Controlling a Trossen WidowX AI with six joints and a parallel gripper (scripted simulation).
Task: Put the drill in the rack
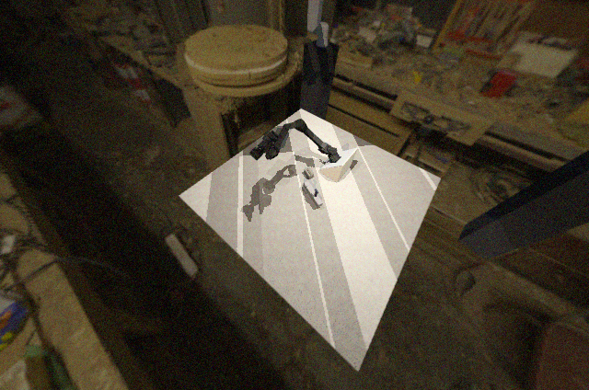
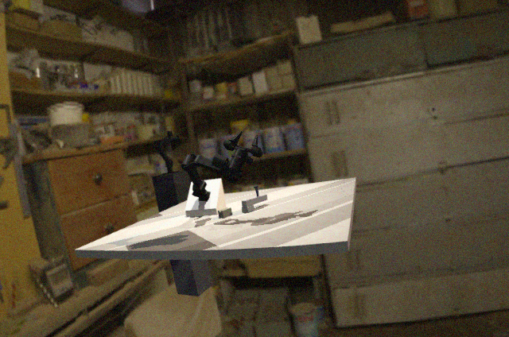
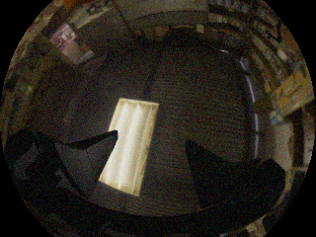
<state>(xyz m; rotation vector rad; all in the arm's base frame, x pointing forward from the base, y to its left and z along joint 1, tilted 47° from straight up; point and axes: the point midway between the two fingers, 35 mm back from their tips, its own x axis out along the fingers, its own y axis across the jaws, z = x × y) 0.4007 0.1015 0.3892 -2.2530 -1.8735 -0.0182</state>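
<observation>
The small dark key lies 33 cm below my gripper tip, 27 cm to the left of it and 14 cm behind it. Also, from my gripper tip: tan drill: 37 cm below, 22 cm to the left, 16 cm behind.
</observation>
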